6 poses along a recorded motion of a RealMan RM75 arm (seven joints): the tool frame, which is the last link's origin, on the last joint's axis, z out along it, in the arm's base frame.
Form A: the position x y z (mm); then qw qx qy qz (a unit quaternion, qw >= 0).
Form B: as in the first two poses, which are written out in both.
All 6 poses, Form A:
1: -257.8 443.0 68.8 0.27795 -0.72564 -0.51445 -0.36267
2: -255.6 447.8 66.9 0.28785 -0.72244 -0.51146 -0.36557
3: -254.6 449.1 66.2 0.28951 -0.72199 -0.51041 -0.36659
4: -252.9 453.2 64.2 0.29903 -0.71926 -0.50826 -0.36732
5: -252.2 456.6 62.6 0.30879 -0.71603 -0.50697 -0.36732
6: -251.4 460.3 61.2 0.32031 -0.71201 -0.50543 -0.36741
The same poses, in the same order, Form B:
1: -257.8 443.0 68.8 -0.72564 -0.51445 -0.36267 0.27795
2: -255.6 447.8 66.9 -0.72244 -0.51146 -0.36557 0.28785
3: -254.6 449.1 66.2 -0.72199 -0.51041 -0.36659 0.28951
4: -252.9 453.2 64.2 -0.71926 -0.50826 -0.36732 0.29903
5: -252.2 456.6 62.6 -0.71603 -0.50697 -0.36732 0.30879
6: -251.4 460.3 61.2 -0.71201 -0.50543 -0.36741 0.32031
